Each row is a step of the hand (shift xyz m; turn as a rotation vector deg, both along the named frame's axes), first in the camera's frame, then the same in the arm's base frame.
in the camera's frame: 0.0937 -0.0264 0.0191 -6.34 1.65 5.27
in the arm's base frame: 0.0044 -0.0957 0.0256 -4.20 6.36 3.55
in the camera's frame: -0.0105 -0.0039 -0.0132 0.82 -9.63 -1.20
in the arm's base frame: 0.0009 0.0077 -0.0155 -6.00 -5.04 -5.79
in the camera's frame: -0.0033 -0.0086 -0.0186 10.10 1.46 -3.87
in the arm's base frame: 0.0033 -0.0008 -0.0205 7.04 -8.34 0.17
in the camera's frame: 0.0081 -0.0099 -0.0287 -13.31 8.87 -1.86
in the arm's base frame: 0.0124 -0.0114 -0.0265 2.60 15.89 -0.27
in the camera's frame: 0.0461 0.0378 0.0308 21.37 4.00 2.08
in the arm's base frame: 0.0266 -0.0245 0.0565 9.60 -17.33 9.20
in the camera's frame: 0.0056 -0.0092 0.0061 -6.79 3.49 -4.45
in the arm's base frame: -0.0081 -0.0092 0.0016 2.60 7.67 -3.53
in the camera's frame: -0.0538 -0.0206 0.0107 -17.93 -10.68 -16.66
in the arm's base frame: -0.0410 0.0388 -0.0157 -4.73 11.38 -23.69
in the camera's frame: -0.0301 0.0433 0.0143 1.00 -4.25 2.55
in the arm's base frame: 0.0120 0.0462 0.0266 -4.20 -2.82 0.12
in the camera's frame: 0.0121 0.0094 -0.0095 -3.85 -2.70 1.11
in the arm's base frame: 0.0168 -0.0065 0.0002 -4.03 2.22 -1.48
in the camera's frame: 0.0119 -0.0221 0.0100 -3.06 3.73 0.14
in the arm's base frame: -0.0175 -0.0206 -0.0003 1.50 4.41 1.28
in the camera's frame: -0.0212 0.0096 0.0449 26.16 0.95 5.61
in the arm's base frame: -0.0269 0.0229 0.0362 7.11 -23.00 11.71
